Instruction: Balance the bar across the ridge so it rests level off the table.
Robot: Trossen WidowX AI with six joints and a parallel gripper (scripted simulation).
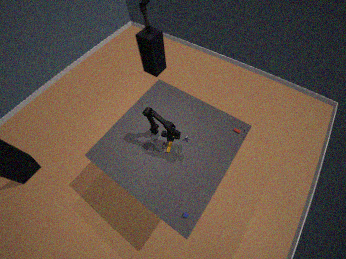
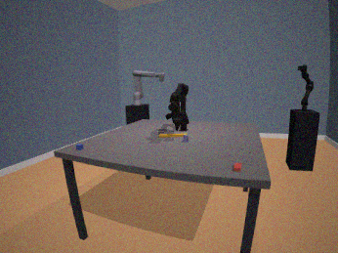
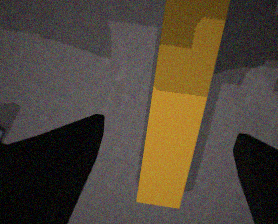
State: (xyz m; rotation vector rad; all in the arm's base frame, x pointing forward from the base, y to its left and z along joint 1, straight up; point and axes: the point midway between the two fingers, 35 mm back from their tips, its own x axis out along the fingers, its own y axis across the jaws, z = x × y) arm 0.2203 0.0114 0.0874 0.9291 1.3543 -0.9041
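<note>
Now: gripper tip 40 mm above the yellow bar and 30 mm to the left of it. Also, from my gripper tip: blue block 520 mm ahead, 510 mm to the right, 40 mm below; red block 520 mm ahead, 490 mm to the left, 40 mm below.
</note>
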